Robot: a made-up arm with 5 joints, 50 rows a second.
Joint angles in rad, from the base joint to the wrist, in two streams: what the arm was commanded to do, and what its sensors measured. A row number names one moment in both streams.
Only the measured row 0 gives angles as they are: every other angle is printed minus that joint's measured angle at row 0.
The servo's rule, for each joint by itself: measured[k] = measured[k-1] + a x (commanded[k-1-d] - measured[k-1]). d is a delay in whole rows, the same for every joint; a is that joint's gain. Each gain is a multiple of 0.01, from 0.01 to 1. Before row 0 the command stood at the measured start. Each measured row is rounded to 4 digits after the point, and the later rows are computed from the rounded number. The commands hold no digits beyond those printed.
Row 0, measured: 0.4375 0.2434 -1.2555 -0.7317 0.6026
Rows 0 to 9, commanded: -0.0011 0.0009 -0.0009 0.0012 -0.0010; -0.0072 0.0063 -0.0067 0.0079 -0.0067; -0.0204 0.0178 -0.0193 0.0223 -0.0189; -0.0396 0.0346 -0.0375 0.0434 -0.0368; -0.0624 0.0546 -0.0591 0.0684 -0.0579; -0.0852 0.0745 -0.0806 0.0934 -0.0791; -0.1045 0.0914 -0.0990 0.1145 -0.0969; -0.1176 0.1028 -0.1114 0.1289 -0.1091; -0.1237 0.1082 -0.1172 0.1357 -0.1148; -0.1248 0.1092 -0.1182 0.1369 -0.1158
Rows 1 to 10, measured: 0.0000 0.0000 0.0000 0.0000 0.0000; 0.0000 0.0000 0.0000 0.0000 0.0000; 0.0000 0.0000 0.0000 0.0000 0.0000; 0.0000 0.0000 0.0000 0.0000 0.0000; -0.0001 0.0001 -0.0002 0.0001 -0.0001; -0.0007 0.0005 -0.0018 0.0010 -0.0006; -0.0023 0.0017 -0.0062 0.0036 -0.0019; -0.0053 0.0040 -0.0140 0.0084 -0.0043; -0.0099 0.0075 -0.0253 0.0156 -0.0081; -0.0159 0.0122 -0.0391 0.0249 -0.0131
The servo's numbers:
d 4
a 0.08 0.07 0.25 0.12 0.07

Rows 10 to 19, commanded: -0.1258 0.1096 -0.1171 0.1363 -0.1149; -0.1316 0.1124 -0.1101 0.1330 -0.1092; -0.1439 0.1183 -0.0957 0.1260 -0.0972; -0.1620 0.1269 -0.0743 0.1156 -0.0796; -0.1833 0.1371 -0.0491 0.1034 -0.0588; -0.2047 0.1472 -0.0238 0.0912 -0.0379; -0.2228 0.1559 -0.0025 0.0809 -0.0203; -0.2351 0.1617 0.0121 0.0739 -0.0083; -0.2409 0.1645 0.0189 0.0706 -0.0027; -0.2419 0.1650 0.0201 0.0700 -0.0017
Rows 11 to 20, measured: -0.0230 0.0177 -0.0541 0.0357 -0.0190; -0.0306 0.0237 -0.0684 0.0469 -0.0253; -0.0380 0.0296 -0.0806 0.0576 -0.0316; -0.0449 0.0352 -0.0900 0.0671 -0.0375; -0.0514 0.0404 -0.0968 0.0754 -0.0429; -0.0578 0.0454 -0.1001 0.0823 -0.0475; -0.0647 0.0505 -0.0990 0.0875 -0.0510; -0.0725 0.0558 -0.0928 0.0909 -0.0530; -0.0814 0.0615 -0.0819 0.0924 -0.0534; -0.0913 0.0675 -0.0674 0.0923 -0.0523
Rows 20 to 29, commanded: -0.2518 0.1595 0.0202 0.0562 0.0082; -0.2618 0.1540 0.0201 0.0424 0.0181; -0.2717 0.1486 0.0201 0.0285 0.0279; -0.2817 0.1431 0.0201 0.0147 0.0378; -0.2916 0.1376 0.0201 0.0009 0.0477; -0.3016 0.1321 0.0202 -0.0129 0.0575; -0.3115 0.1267 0.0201 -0.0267 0.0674; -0.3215 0.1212 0.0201 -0.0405 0.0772; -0.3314 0.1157 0.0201 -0.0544 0.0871; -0.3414 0.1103 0.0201 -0.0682 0.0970
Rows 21 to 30, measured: -0.1018 0.0737 -0.0512 0.0909 -0.0501; -0.1125 0.0799 -0.0354 0.0889 -0.0472; -0.1228 0.0858 -0.0218 0.0867 -0.0441; -0.1323 0.0913 -0.0113 0.0847 -0.0411; -0.1419 0.0961 -0.0034 0.0813 -0.0376; -0.1515 0.1002 0.0025 0.0766 -0.0337; -0.1611 0.1036 0.0069 0.0708 -0.0294; -0.1707 0.1064 0.0102 0.0641 -0.0247; -0.1804 0.1086 0.0127 0.0565 -0.0196; -0.1901 0.1102 0.0146 0.0482 -0.0142
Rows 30 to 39, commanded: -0.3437 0.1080 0.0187 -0.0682 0.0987; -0.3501 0.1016 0.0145 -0.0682 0.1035; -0.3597 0.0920 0.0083 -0.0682 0.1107; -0.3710 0.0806 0.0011 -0.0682 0.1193; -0.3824 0.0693 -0.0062 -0.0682 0.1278; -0.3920 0.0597 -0.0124 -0.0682 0.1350; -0.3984 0.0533 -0.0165 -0.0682 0.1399; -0.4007 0.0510 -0.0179 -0.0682 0.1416; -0.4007 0.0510 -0.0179 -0.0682 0.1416; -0.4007 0.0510 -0.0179 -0.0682 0.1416
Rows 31 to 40, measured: -0.1998 0.1114 0.0160 0.0392 -0.0085; -0.2095 0.1121 0.0170 0.0296 -0.0025; -0.2193 0.1124 0.0178 0.0195 0.0038; -0.2291 0.1123 0.0184 0.0090 0.0103; -0.2383 0.1120 0.0185 -0.0003 0.0165; -0.2472 0.1113 0.0175 -0.0084 0.0226; -0.2562 0.1099 0.0152 -0.0156 0.0288; -0.2654 0.1078 0.0117 -0.0219 0.0351; -0.2748 0.1051 0.0072 -0.0275 0.0416; -0.2842 0.1019 0.0023 -0.0324 0.0481
